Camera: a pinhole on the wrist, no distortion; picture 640 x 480 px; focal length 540.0 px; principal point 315.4 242.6 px. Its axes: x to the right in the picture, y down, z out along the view. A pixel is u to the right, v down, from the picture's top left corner.
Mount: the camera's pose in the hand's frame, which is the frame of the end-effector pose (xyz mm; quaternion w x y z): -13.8 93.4 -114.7 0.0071 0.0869 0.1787 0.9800
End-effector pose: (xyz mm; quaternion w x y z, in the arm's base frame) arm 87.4 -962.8 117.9 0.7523 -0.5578 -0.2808 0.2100
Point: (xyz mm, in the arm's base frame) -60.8 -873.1 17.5
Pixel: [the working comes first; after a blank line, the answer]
In the camera's frame: 103.5 61.3 234.2

554.1 383.8
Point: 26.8 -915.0 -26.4
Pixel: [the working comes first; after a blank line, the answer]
In the camera's frame: 57.6 -0.2 160.3

509.3 241.9
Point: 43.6 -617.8 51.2
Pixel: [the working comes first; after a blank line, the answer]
In the camera's frame: -115.9 70.0 404.4

160.6 336.0
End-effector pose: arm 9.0 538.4 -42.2 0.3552 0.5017 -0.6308 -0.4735
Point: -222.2 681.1 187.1
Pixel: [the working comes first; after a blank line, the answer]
In the camera's frame: 131.5 -85.9 327.9

531.9 101.2
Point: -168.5 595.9 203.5
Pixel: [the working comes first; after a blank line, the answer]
In the camera's frame: 50.7 -106.9 269.3

417.1 28.1
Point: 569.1 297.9 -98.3
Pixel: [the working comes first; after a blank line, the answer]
In the camera's frame: -199.0 149.8 -502.5

behind the camera
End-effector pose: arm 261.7 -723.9 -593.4 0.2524 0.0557 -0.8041 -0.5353
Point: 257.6 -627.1 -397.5
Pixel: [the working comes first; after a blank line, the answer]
In the camera's frame: -20.9 -63.5 178.5

252.1 50.6
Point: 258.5 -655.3 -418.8
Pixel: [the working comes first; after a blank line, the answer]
In the camera's frame: -27.2 -40.9 152.0

218.8 97.3
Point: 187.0 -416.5 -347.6
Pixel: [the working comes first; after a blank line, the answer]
In the camera's frame: 14.3 -108.0 398.9

334.8 96.5
